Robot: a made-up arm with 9 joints.
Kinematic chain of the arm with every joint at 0, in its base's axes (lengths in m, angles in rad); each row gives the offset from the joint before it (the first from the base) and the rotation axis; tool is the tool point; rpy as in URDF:
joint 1: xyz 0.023 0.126 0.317 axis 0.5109 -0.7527 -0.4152
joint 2: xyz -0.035 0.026 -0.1 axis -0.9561 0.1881 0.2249
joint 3: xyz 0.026 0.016 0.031 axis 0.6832 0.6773 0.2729
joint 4: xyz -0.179 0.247 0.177 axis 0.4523 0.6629 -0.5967
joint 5: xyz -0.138 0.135 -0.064 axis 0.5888 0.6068 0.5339
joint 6: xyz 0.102 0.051 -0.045 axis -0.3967 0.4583 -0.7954
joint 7: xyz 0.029 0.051 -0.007 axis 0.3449 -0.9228 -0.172
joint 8: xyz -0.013 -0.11 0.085 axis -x
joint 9: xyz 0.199 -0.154 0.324 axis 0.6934 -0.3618 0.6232
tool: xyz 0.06 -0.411 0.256 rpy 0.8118 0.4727 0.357
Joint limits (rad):
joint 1: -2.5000..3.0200
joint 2: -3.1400..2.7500
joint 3: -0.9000..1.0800
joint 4: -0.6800..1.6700
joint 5: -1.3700..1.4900
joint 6: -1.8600..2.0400
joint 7: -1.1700..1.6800
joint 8: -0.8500..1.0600
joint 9: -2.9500..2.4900
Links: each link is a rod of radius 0.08 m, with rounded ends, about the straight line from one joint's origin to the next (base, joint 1, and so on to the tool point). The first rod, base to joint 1, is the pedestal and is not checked.
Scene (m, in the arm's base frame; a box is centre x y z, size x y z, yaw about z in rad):
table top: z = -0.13
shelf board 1: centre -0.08 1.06 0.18 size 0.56 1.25 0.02 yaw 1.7
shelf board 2: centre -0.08 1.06 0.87 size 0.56 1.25 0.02 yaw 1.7
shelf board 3: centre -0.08 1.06 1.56 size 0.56 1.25 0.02 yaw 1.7
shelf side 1: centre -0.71 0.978 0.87 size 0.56 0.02 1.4 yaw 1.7
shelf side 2: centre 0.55 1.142 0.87 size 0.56 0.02 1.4 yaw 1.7
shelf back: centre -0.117 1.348 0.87 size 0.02 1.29 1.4 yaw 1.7
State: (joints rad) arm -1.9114 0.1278 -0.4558 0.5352 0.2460 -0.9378 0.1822 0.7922 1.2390
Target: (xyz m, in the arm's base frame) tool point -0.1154 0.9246 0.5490
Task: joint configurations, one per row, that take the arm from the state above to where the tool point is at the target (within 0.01 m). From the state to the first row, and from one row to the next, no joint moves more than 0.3 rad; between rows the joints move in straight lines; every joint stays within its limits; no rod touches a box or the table.
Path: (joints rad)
1: -1.7594 0.3451 -0.6779 0.4719 0.3125 -1.0244 0.4221 0.9049 1.2200
2: -1.6074 0.5625 -0.9000 0.4087 0.3789 -1.1109 0.6619 1.0175 1.2009
3: -1.6971 0.3071 -0.7213 0.3703 0.1308 -1.0558 0.4532 1.0222 1.1492
4: -1.7867 0.0517 -0.5425 0.3319 -0.1173 -1.0006 0.2445 1.0269 1.0974

